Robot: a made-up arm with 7 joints. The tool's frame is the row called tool.
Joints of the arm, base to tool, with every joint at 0 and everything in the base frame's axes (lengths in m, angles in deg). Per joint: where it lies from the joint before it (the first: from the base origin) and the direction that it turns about. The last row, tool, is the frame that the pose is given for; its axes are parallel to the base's.
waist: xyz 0.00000 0.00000 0.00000 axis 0 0.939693 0.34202
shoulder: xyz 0.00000 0.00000 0.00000 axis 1 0 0
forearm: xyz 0.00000 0.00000 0.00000 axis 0 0 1
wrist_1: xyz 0.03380 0.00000 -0.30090 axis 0 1 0
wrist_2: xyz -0.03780 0.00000 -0.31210 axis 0 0 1
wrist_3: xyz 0.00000 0.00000 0.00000 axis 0 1 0
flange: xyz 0.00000 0.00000 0.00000 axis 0 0 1
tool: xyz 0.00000 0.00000 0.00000
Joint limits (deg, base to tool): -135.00..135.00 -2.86..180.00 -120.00..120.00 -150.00..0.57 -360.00..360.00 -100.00..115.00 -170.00..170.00
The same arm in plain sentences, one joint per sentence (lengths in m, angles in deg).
The arm has seven revolute joints in a row. What follows holds with every joint at zero, and every direction is one of the base frame's. The first joint sits at the same point as the base frame's origin and turns about the direction (0, 0.9397, 0.342), from -135 to 135 deg. The second joint sits at the same point as the first joint and turns about +x, from -2.86 to 180 deg. The third joint sits at the same point as the second joint and turns about +z, from -120 to 120 deg. The fourth joint sits 0.0338 m along +x and 0.3009 m along -z from the third joint and turns about +y, from -150 to 0.57 deg. The fifth joint sits 0.0378 m along -x and 0.3121 m along -z from the fourth joint and turns about +z, from -360 to 360 deg. The sixth joint sits at the same point as the fifth joint and turns about +y, from -100 to 115 deg. The seventh joint sits at the same point as the sixth joint and turns about +z, from -170 to 170 deg. The tool frame, which is the frame that the pose is given for, sits at the same point as the seventh joint; its axes are parallel to the base frame's.
